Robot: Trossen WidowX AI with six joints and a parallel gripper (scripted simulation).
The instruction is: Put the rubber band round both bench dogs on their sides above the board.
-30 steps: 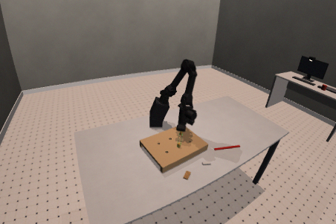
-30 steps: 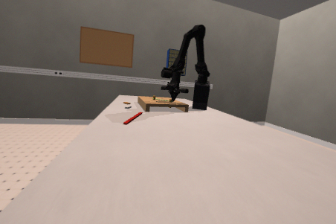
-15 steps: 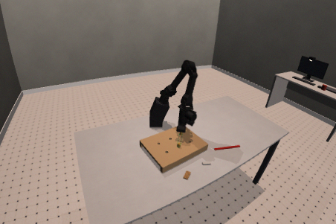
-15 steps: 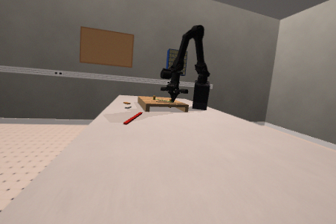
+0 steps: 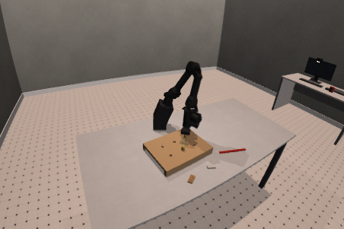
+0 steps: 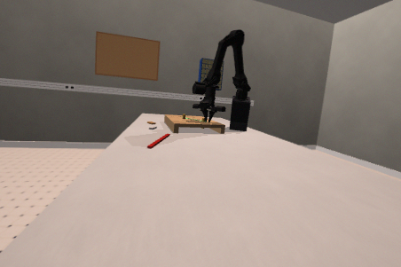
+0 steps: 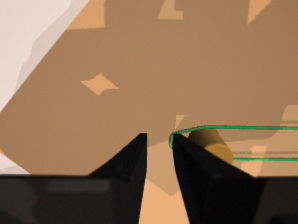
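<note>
Right now the wooden board is 11 cm to the right of my hand, 7 cm ahead of it and 5 cm below it. From my hand the other things lie so: domino tile (31 cm ahead, 19 cm to the right, 8 cm below); red stick (29 cm ahead, 22 cm to the left, 8 cm below); small white piece (30 cm ahead, 8 cm below, 2 cm to the right).
</note>
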